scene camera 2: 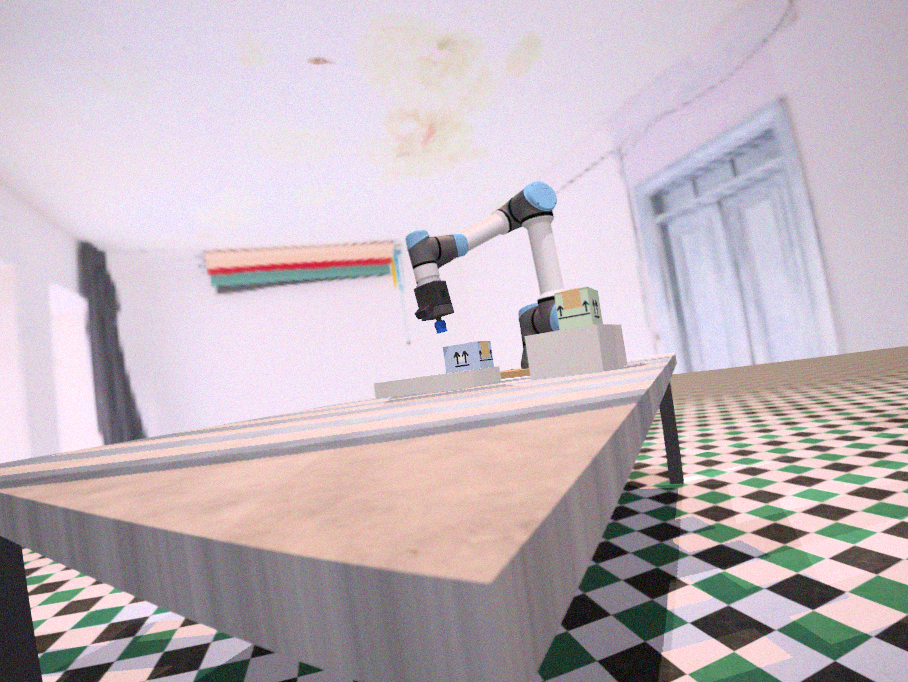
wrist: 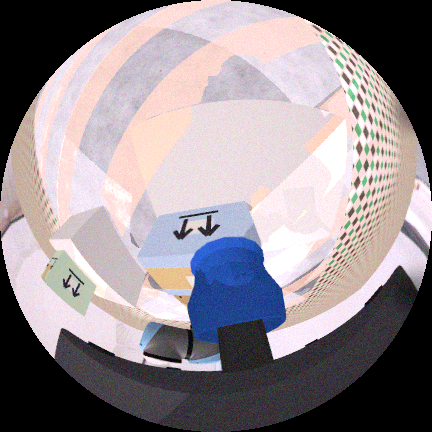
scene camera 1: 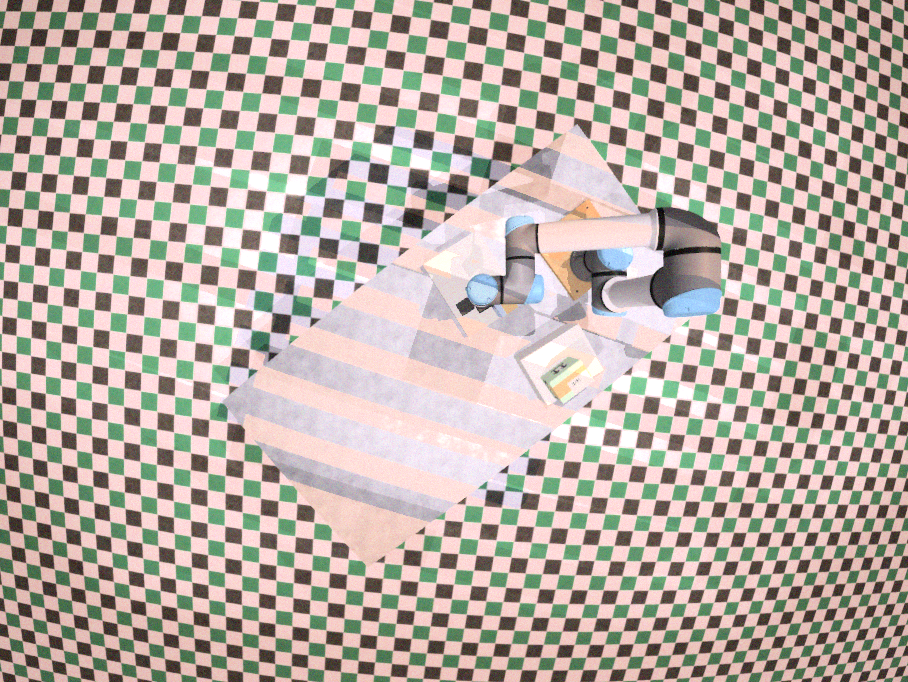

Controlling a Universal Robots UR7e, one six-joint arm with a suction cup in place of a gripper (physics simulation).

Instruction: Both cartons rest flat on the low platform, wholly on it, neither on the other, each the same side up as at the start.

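My suction cup (wrist: pixel 231 284) is holding nothing and hangs 17 cm from the middle of a low platform (scene camera 1: pixel 451 270), (scene camera 2: pixel 460 380), (wrist: pixel 287 161), above it. A tall block (scene camera 1: pixel 568 340), (wrist: pixel 89 238) is also present.
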